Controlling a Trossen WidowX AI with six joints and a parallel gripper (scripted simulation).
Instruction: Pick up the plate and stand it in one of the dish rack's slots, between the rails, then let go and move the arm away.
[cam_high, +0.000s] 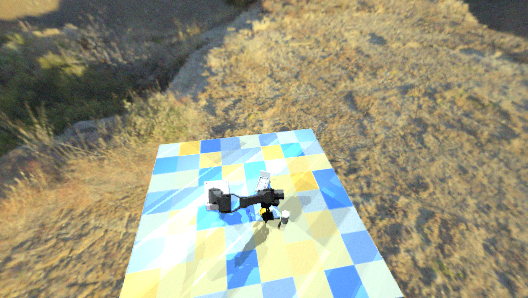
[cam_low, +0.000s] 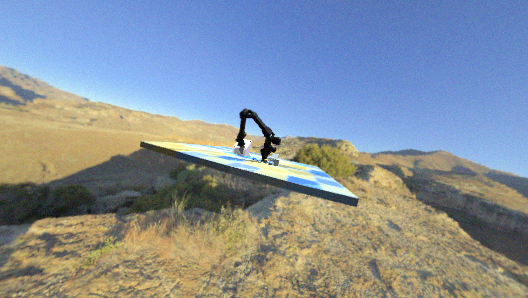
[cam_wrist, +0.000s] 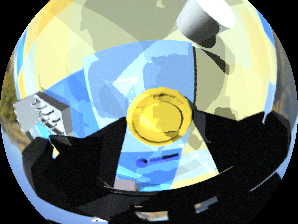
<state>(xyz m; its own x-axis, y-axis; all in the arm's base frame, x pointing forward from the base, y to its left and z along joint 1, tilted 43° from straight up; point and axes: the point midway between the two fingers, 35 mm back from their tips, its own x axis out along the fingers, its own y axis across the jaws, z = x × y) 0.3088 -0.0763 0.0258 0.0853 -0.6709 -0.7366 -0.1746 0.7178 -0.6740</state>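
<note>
My gripper tip is now 210 mm to the right of the dish rack, 10 mm below it and 10 mm past it. From my gripper tip the other things lie so: plate: 10 mm above; white cylinder: 120 mm ahead, 30 mm to the right, 20 mm above.
</note>
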